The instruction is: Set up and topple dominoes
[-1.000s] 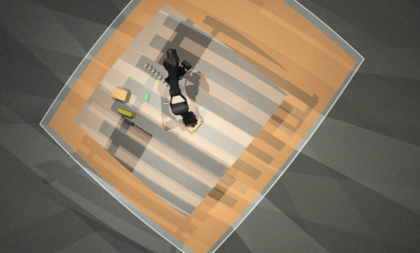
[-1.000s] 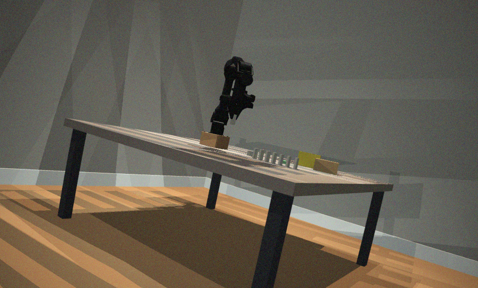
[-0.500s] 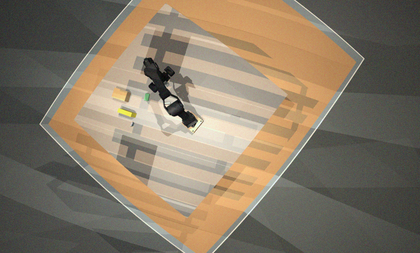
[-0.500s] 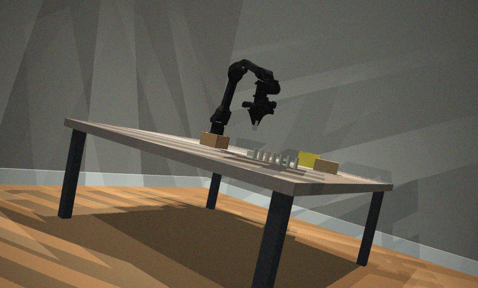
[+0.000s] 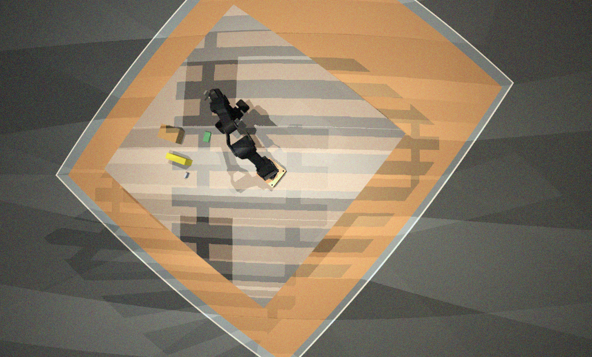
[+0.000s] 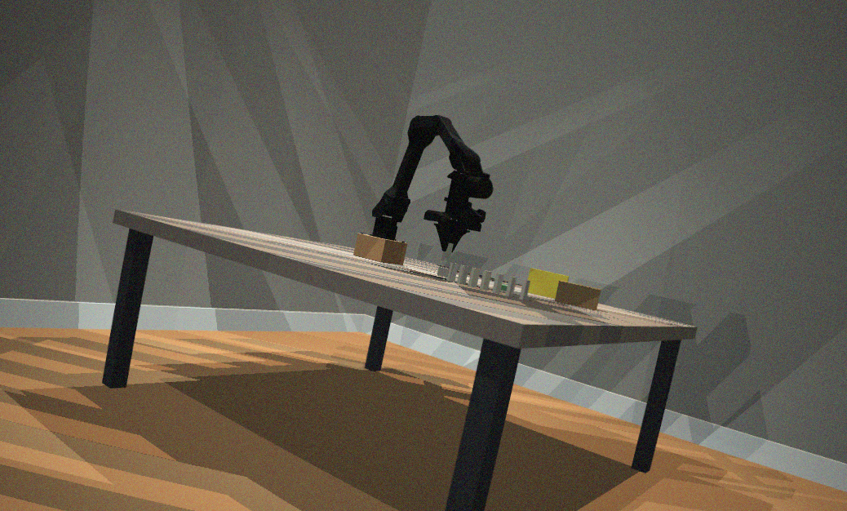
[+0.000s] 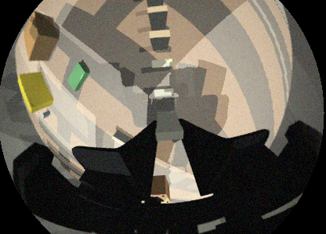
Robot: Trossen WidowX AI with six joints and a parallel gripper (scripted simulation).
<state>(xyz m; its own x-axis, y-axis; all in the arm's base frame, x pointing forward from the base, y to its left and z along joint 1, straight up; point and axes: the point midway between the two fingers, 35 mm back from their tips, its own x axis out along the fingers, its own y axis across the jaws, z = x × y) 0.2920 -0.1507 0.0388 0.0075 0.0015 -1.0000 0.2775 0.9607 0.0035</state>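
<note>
Right now the small dark piece is 130 mm ahead of my gripper tip, 400 mm to the left of it and 60 mm below it. Also, from my gripper tip: yellow block 210 mm ahead, 340 mm to the left, 40 mm below; then brown box 330 mm ahead, 240 mm to the left, 50 mm below; then green block 140 mm ahead, 150 mm to the left, 70 mm below.
</note>
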